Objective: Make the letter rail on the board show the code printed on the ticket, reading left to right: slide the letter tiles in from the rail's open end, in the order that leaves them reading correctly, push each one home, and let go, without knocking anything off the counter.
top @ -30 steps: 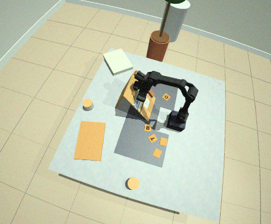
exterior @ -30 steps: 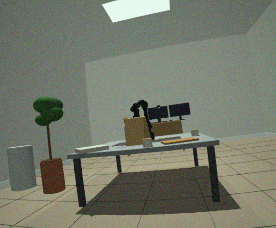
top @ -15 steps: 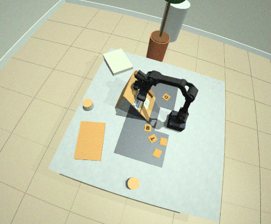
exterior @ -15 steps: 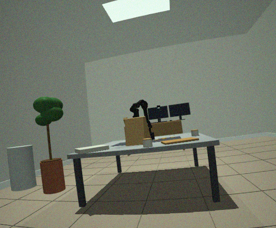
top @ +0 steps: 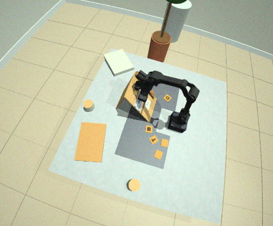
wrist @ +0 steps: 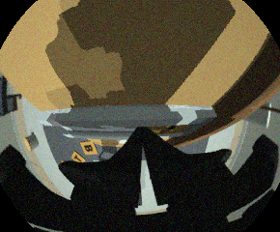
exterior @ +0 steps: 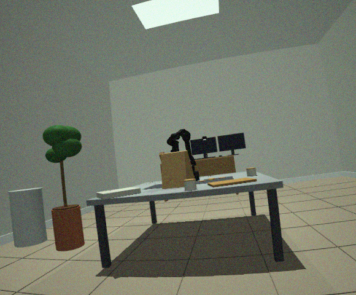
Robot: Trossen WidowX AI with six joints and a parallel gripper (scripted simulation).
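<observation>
Now: gripper tip 1 cm short of the letter tile and 3 cm to the left of it. The rest, counted from my gripper tip: flat orange panel (18 cm ahead, 47 cm to the left, 17 cm below); dark mat (17 cm behind, 4 cm to the left, 17 cm below); ticket (6 cm behind, 9 cm below).
</observation>
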